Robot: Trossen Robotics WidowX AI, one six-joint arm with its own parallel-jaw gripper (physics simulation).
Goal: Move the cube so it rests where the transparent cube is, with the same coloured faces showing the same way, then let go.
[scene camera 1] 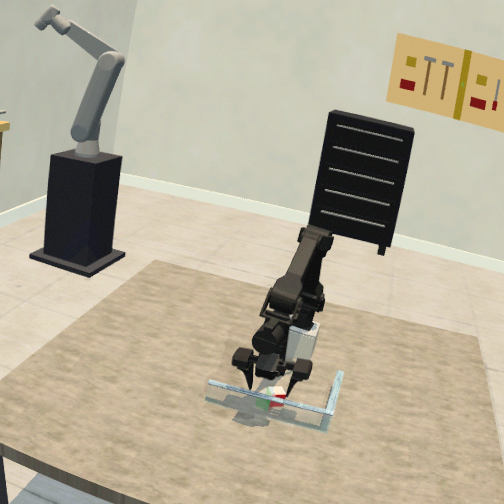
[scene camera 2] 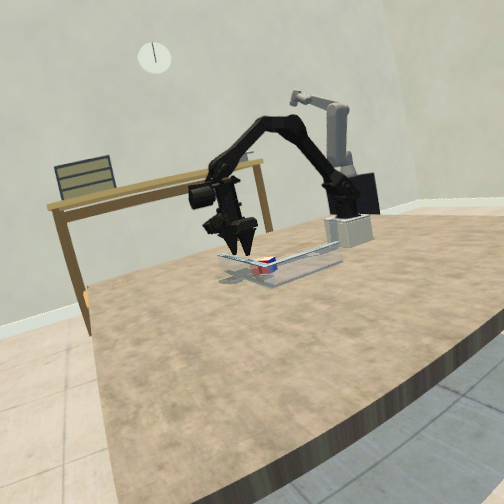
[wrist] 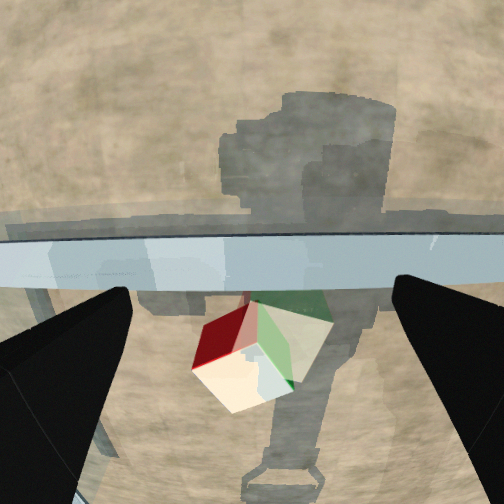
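Note:
The cube [wrist: 258,352] lies on the table, showing red, cream and green faces in the wrist view. It sits just inside the corner of a glassy L-shaped rail [scene camera 1: 300,403]. It also shows in scene camera 1 [scene camera 1: 270,399] and scene camera 2 [scene camera 2: 265,266]. A faint see-through cube seems to overlap it; I cannot separate the two. My gripper [scene camera 1: 270,378] hangs open directly above the cube, its fingers [wrist: 255,400] spread wide on either side, not touching. It also shows in scene camera 2 [scene camera 2: 243,240].
A grey robot arm on a black pedestal [scene camera 1: 80,205] stands at the back left. A black slatted rack [scene camera 1: 362,180] stands behind the table. A wooden table [scene camera 2: 150,190] stands by the wall.

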